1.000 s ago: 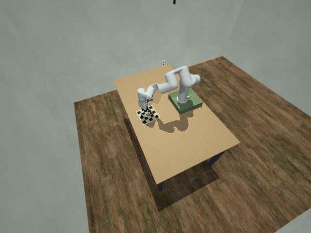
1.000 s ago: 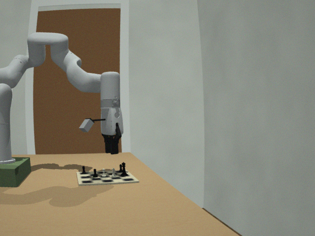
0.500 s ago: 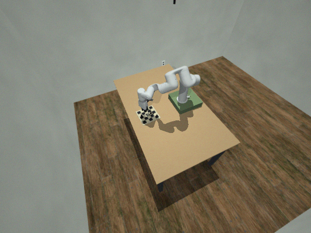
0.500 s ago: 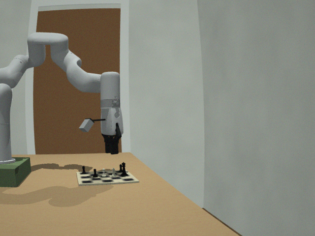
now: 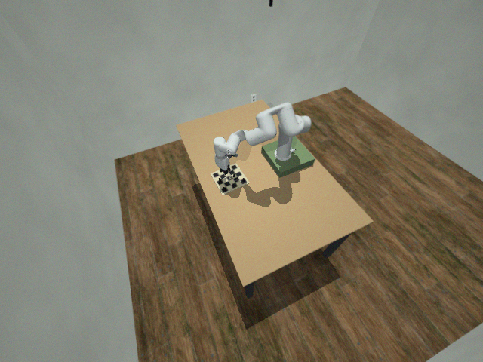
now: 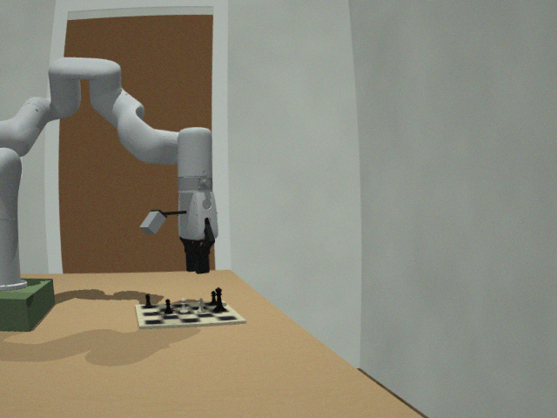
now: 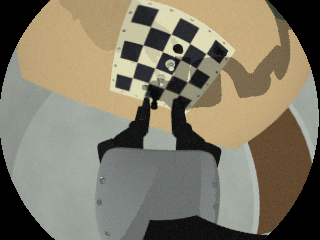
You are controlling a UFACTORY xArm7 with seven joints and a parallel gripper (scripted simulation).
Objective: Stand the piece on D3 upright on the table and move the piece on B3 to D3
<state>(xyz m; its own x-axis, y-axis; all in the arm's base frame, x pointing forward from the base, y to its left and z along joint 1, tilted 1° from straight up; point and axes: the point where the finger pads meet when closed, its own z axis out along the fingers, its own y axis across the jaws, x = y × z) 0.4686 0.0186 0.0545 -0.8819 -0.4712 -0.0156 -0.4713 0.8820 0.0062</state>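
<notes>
Right now the tall black piece is 40 mm ahead of my hand, 10 mm to the left of it and 80 mm below it. The rest, counted from my hand: small chessboard: 30 mm behind, 10 mm to the right, 110 mm below.
</notes>
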